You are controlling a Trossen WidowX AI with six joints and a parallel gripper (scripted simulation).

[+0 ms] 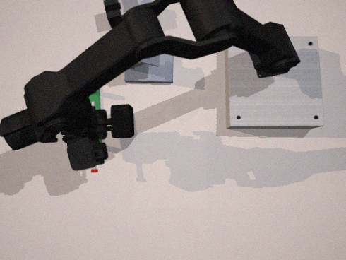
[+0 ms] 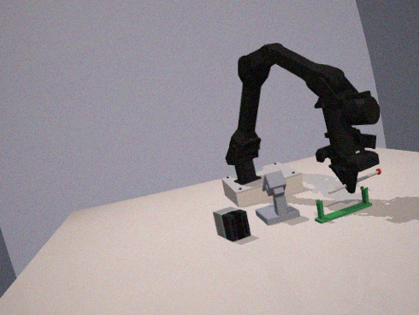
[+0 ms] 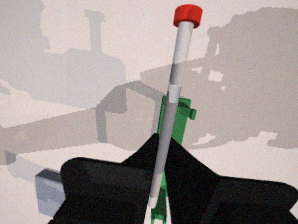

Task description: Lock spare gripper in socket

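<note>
Now: gripper tip 30 mm to the left of the green cradle, 10 mm short of it and 10 mm above it. From my gripper tip the other things lie so: grey mount 130 mm to the right, 120 mm behind, 20 mm above; spare gripper 260 mm to the right, 120 mm behind, 10 mm below.
</note>
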